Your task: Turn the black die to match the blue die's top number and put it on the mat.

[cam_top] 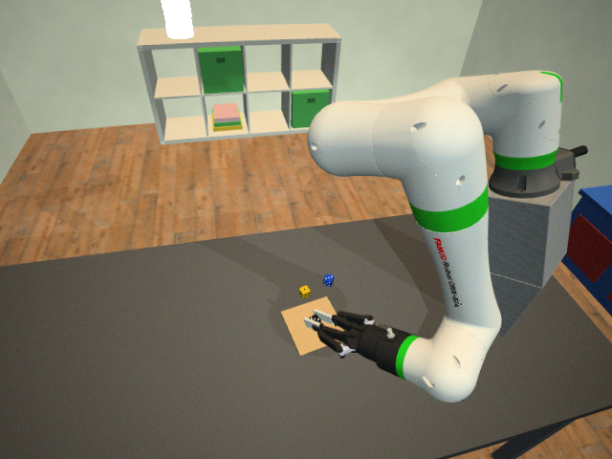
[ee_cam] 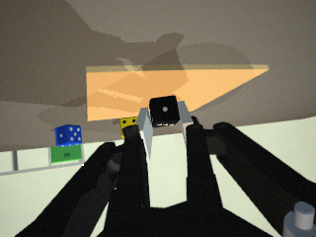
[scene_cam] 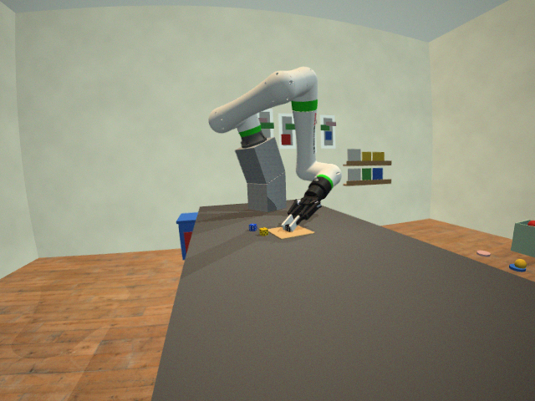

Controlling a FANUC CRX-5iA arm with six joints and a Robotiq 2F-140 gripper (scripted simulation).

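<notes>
The black die is 20 mm below my hand, 10 mm to the right of it and 10 mm ahead of it. The rest, counted from my hand: blue die: 140 mm to the right, 80 mm behind, 20 mm below; then yellow die: 110 mm to the right, 20 mm below; then tan mat: 30 mm below, 10 mm to the right, 10 mm ahead.
</notes>
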